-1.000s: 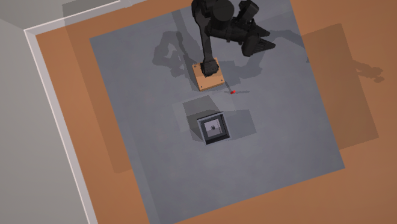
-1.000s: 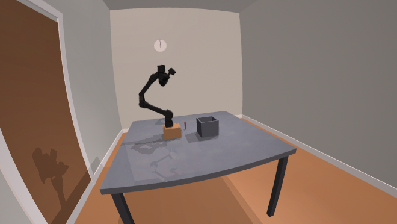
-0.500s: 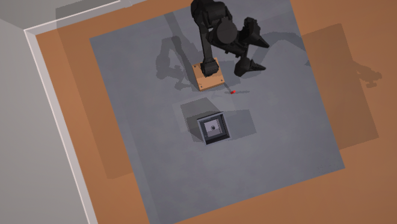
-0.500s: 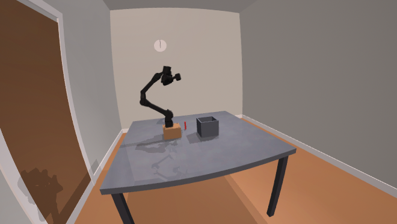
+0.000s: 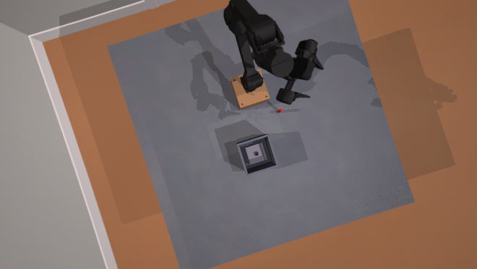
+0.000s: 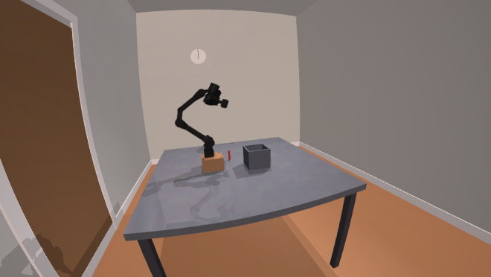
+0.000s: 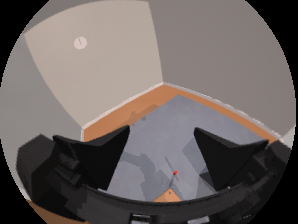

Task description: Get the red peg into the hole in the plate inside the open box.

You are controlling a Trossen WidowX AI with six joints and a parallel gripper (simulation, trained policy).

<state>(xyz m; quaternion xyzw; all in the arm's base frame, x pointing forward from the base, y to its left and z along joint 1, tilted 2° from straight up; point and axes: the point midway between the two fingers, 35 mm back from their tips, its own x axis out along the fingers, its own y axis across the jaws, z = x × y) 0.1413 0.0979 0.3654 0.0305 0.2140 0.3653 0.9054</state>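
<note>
Right now the red peg is 40 cm below my gripper tip, 4 cm to the right of it and 2 cm ahead of it. From my gripper tip the other things lie so: light plate (39 cm below, 26 cm to the right, 16 cm ahead).
</note>
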